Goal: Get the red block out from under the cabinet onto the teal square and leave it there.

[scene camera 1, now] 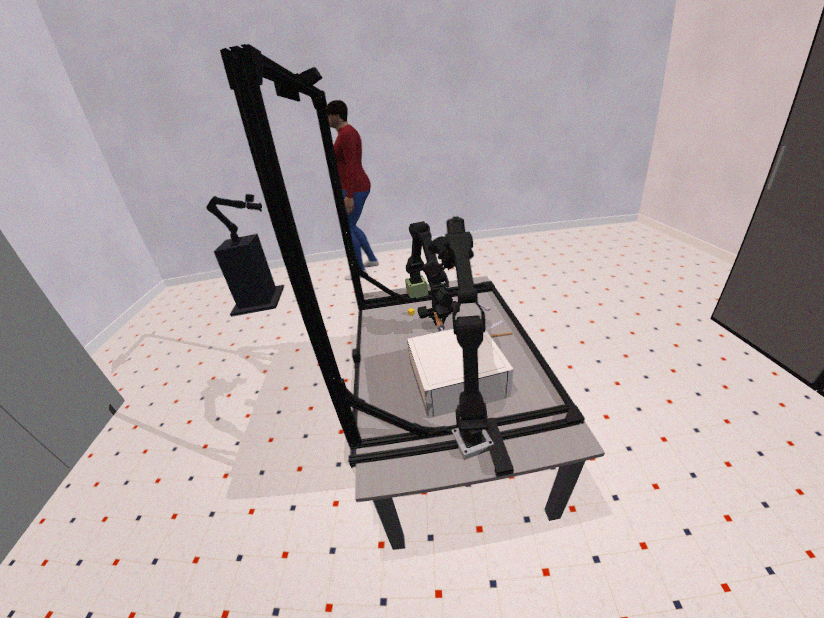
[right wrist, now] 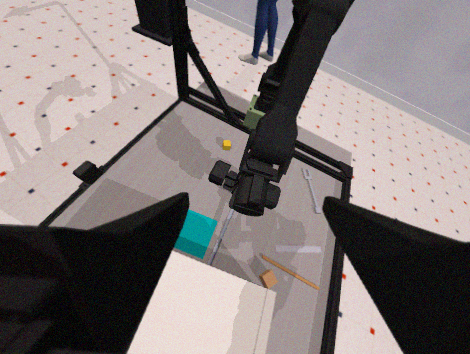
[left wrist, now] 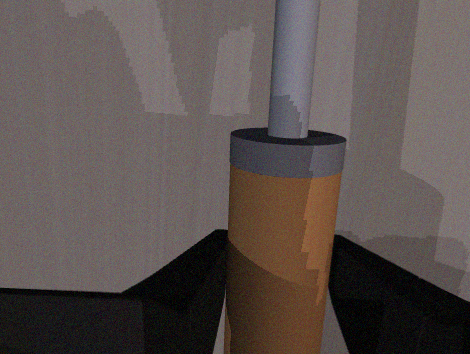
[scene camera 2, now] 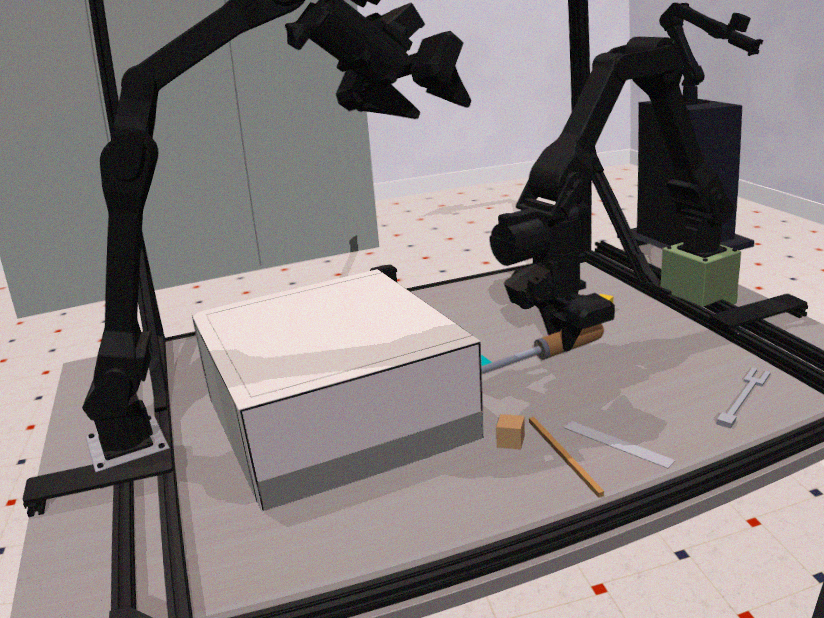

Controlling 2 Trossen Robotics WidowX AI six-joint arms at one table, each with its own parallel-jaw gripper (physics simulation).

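Places are measured from the left arm's base along level axes (x back, y right, z up), in millimetres.
Where they show: left gripper, fingertip midpoint: [scene camera 1: 439, 324] [left wrist: 276, 245] [scene camera 2: 560, 346]; right gripper, fingertip midpoint: [scene camera 1: 441, 268] [right wrist: 255, 200] [scene camera 2: 443, 110]; left arm's base, origin of the base link: [scene camera 1: 415, 280] [right wrist: 263, 106] [scene camera 2: 701, 249]; right arm's base, origin of the base link: [scene camera 1: 472, 436] [scene camera 2: 125, 441].
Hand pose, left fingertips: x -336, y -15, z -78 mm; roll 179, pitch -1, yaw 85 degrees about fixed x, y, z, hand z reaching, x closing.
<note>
Each offset is from my left fingertips to the centre of the thing. "*": to the spot under its first point.
The white cabinet @[dy +49, dx -350, dz +48 mm] [scene camera 1: 435, 364] [scene camera 2: 332, 325] [right wrist: 200, 300] stands on the table. The teal square @[* dy +61, dx -96, dz -20 mm] [scene camera 2: 485, 361] [right wrist: 197, 232] lies beside it, partly hidden in scene camera 2. The red block does not show in any view. My left gripper [scene camera 2: 560, 336] [left wrist: 276, 245] is shut on the orange handle of a tool @[dy +43, dx -99, dz -2 mm] [scene camera 2: 585, 337] [left wrist: 282, 205]. The tool's grey shaft @[* dy +2, dx -83, dz +3 mm] [scene camera 2: 515, 359] [left wrist: 295, 60] [right wrist: 223, 236] runs past the teal square to the cabinet, where its far end is hidden. My right gripper [scene camera 2: 443, 111] is open and empty, high above the table.
A wooden cube @[dy -137, dx -191, dz -5 mm] [scene camera 2: 509, 432] [right wrist: 268, 279], an orange stick @[dy -202, dx -159, dz -17 mm] [scene camera 2: 565, 455] [right wrist: 295, 276], a grey strip @[dy -222, dx -90, dz -20 mm] [scene camera 2: 618, 444] [right wrist: 298, 248] and a forked tool @[dy -251, dx +124, dz -17 mm] [scene camera 2: 740, 399] [right wrist: 312, 192] lie nearby. A yellow cube @[dy +92, dx +174, dz -8 mm] [scene camera 1: 411, 311] [right wrist: 227, 145] lies beyond the left gripper. Black rails [scene camera 2: 465, 558] edge the table.
</note>
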